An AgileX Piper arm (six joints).
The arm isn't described. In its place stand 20 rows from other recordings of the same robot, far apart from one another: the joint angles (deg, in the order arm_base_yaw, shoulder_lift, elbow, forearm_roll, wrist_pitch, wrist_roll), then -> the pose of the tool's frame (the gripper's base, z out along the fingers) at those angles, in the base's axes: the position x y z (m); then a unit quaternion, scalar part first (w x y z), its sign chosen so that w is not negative.
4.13, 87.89, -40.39, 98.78, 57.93, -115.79 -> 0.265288, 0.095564, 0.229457, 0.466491, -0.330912, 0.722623, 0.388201
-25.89, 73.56, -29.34, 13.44, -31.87, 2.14 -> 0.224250, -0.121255, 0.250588, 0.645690, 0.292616, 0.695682, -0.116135
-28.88, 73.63, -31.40, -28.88, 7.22, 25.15 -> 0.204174, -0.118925, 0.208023, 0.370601, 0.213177, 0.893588, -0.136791
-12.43, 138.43, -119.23, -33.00, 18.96, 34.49 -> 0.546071, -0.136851, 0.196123, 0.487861, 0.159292, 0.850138, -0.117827
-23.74, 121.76, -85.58, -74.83, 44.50, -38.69 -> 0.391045, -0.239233, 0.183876, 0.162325, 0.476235, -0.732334, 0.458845
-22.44, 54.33, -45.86, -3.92, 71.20, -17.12 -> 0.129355, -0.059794, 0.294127, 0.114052, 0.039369, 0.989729, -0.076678
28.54, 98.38, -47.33, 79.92, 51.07, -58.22 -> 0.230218, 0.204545, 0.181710, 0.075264, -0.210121, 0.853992, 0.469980
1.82, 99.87, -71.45, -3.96, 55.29, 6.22 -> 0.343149, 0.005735, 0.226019, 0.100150, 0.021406, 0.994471, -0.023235
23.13, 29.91, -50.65, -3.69, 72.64, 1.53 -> 0.050836, 0.015637, 0.359690, 0.365483, -0.171885, 0.913601, 0.047021
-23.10, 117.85, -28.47, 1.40, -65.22, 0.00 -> 0.273703, -0.118939, 0.077383, 0.566546, 0.173545, 0.796259, -0.121978
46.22, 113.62, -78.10, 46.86, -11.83, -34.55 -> 0.327338, 0.321909, 0.223606, 0.515718, -0.205994, 0.803581, 0.214148
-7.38, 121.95, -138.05, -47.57, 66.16, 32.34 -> 0.451043, -0.120370, 0.413796, 0.428577, 0.278190, 0.798593, -0.318091
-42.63, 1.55, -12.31, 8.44, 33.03, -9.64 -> 0.034989, -0.022312, 0.231986, 0.561180, 0.252856, 0.762686, -0.198622
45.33, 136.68, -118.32, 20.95, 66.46, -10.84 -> 0.329134, 0.375377, 0.167884, 0.032163, -0.410343, 0.891218, 0.190562
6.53, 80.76, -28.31, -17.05, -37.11, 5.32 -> 0.262705, 0.046274, 0.220098, 0.630753, -0.156085, 0.757877, 0.058392
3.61, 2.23, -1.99, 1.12, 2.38, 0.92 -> 0.058179, 0.003745, 0.219050, 0.720730, -0.009783, 0.692220, 0.035840
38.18, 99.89, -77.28, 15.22, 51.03, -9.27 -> 0.276288, 0.240889, 0.257264, 0.148739, -0.334436, 0.916964, 0.158764
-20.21, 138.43, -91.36, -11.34, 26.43, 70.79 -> 0.439848, -0.170407, 0.045704, 0.193300, 0.642134, 0.741390, 0.025299
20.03, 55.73, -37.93, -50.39, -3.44, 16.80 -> 0.197388, 0.076438, 0.327253, 0.636198, -0.359832, 0.680054, -0.057437
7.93, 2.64, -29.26, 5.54, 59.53, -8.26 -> 0.000842, 0.007762, 0.282466, 0.515219, -0.120985, 0.847183, 0.046841
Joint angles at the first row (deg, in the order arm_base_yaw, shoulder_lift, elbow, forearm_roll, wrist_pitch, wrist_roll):
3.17, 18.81, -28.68, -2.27, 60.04, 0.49
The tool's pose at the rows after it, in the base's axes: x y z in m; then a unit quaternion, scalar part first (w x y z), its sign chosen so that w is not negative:
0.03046, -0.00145, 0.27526, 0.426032, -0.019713, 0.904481, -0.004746
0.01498, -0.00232, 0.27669, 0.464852, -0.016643, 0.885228, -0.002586
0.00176, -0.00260, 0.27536, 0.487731, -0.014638, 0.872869, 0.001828
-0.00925, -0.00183, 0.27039, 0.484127, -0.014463, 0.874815, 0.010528
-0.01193, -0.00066, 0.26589, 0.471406, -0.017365, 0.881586, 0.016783
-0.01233, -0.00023, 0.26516, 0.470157, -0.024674, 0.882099, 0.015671
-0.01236, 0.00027, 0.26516, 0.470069, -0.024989, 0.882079, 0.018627
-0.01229, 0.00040, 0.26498, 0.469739, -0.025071, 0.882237, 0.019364
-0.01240, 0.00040, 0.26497, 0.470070, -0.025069, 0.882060, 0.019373
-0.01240, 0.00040, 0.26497, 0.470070, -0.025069, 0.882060, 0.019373
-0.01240, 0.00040, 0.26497, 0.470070, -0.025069, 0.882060, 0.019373
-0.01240, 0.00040, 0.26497, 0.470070, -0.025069, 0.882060, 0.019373
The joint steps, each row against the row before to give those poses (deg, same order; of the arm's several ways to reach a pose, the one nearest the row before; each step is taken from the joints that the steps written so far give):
0.00, -5.84, 0.00, 0.00, 0.28, 0.38
-0.01, -5.58, 0.00, 0.01, 0.61, 0.20
0.01, -4.47, 0.00, 0.35, 1.47, 0.12
0.00, -3.07, 0.00, 1.00, 3.51, 0.00
0.00, -0.67, 0.38, 0.91, 1.91, -0.28
0.00, -0.14, 0.09, 0.31, 0.22, -0.91
0.00, 0.00, 0.00, 0.34, 0.00, 0.00
0.00, 0.00, 0.04, 0.08, 0.00, 0.00
0.00, -0.04, 0.00, 0.01, 0.00, 0.00
0.00, 0.00, 0.00, 0.00, 0.00, 0.00
0.00, 0.00, 0.00, 0.00, 0.00, 0.00
0.00, 0.00, 0.00, 0.00, 0.00, 0.00

